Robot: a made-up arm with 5 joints. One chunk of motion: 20 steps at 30 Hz.
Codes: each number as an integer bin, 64 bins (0 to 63) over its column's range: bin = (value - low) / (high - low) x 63, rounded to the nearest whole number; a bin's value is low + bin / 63 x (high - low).
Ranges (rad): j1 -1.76..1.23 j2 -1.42..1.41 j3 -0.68..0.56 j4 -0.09..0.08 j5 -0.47..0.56
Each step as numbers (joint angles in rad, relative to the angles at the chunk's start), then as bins.
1 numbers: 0.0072 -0.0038 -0.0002 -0.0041 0.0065
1 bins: 37 32 35 32 29
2 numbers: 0.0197 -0.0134 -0.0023 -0.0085 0.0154
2 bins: 37 31 34 30 30
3 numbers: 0.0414 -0.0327 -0.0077 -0.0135 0.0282
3 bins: 38 31 34 28 30
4 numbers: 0.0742 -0.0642 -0.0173 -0.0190 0.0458
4 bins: 39 30 34 26 32
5 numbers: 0.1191 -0.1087 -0.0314 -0.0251 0.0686
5 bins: 40 29 33 24 33
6 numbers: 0.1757 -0.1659 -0.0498 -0.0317 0.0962
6 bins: 41 28 32 22 35
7 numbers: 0.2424 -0.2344 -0.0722 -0.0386 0.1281
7 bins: 42 26 31 19 37
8 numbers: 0.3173 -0.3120 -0.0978 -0.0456 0.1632
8 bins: 44 25 30 16 39
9 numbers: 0.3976 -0.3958 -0.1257 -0.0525 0.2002
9 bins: 45 23 28 14 41
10 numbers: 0.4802 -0.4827 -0.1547 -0.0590 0.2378
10 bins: 47 21 27 11 43
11 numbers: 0.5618 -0.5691 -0.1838 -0.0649 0.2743
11 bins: 49 19 25 9 46
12 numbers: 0.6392 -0.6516 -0.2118 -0.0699 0.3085
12 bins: 51 17 24 7 48
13 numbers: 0.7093 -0.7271 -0.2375 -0.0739 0.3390
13 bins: 52 15 22 6 49
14 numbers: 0.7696 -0.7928 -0.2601 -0.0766 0.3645
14 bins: 53 14 21 5 51
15 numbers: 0.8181 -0.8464 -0.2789 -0.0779 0.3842
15 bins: 54 13 20 4 52
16 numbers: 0.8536 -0.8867 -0.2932 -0.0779 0.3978
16 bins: 55 12 20 4 53
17 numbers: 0.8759 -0.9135 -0.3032 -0.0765 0.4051
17 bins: 56 11 19 5 54
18 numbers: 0.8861 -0.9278 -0.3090 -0.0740 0.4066
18 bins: 56 11 19 6 54
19 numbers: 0.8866 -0.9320 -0.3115 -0.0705 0.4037
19 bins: 56 11 19 7 53
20 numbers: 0.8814 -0.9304 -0.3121 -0.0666 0.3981
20 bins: 56 11 19 9 53
